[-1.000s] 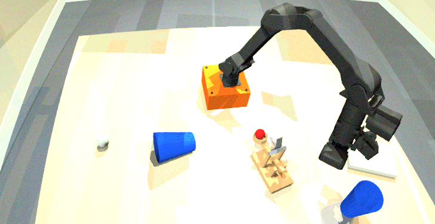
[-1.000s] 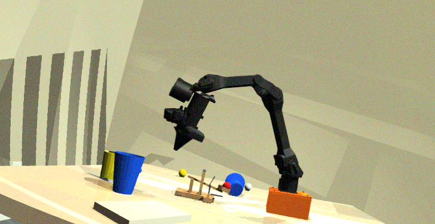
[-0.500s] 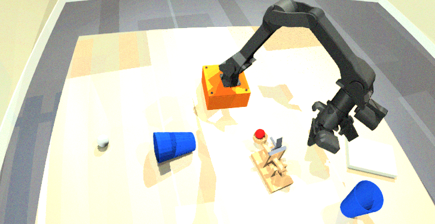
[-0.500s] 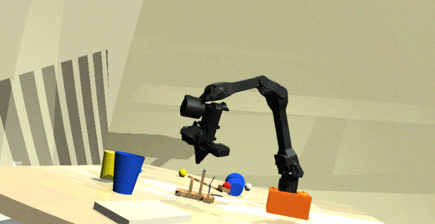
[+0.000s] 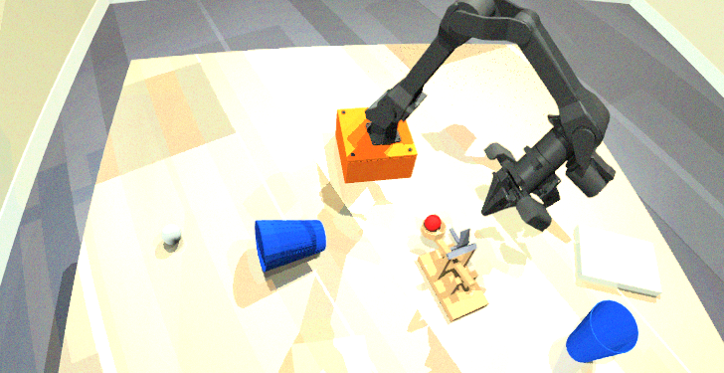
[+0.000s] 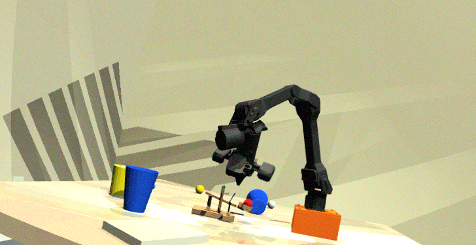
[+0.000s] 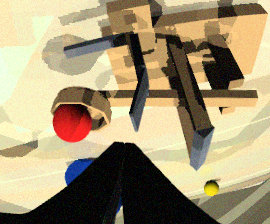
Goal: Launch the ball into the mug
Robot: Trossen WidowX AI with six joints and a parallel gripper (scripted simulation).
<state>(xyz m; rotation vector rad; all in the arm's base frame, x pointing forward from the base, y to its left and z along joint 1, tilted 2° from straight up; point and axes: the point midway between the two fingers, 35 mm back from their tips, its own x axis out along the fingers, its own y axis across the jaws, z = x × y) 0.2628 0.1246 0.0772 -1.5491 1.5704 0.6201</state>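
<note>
Now: gripper tip 4 cm past the red ball, 7 cm to the left of it and 6 cm above it. Round my gripper tip: flat white slab 13 cm ahead, 34 cm to the left, 11 cm below; yellow mug 38 cm ahead, 9 cm below; wooden catapult 3 cm ahead, 5 cm to the right, 7 cm below.
</note>
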